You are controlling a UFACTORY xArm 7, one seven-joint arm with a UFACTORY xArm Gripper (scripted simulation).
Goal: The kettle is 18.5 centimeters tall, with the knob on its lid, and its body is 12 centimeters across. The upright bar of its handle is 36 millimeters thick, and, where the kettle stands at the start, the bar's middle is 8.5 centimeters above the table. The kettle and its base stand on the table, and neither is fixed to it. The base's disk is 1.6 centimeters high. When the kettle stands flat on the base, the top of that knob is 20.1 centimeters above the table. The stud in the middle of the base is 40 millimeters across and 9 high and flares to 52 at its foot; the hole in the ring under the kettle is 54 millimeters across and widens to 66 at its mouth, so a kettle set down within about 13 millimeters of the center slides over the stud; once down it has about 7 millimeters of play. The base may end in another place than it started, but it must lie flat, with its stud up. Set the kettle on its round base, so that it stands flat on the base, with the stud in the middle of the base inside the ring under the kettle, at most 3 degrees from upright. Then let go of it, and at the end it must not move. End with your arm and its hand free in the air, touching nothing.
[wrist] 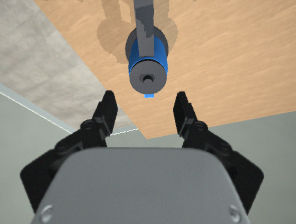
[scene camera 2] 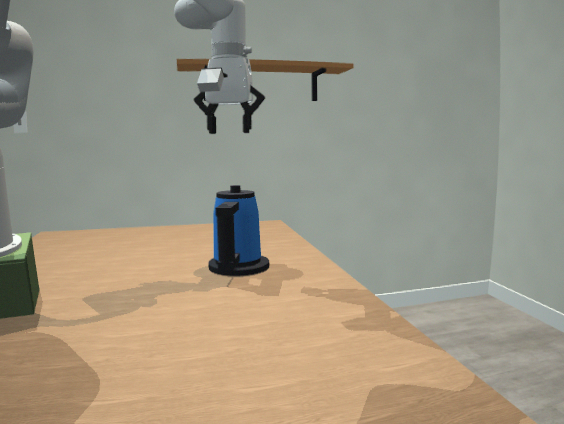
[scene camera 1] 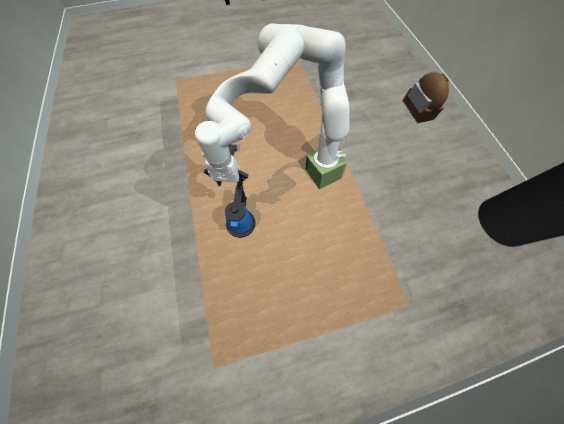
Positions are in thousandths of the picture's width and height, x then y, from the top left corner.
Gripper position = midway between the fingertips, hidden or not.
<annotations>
The gripper shows in the wrist view (492,449), in scene camera 2 (407,315) and in scene camera 1 (409,435).
</annotations>
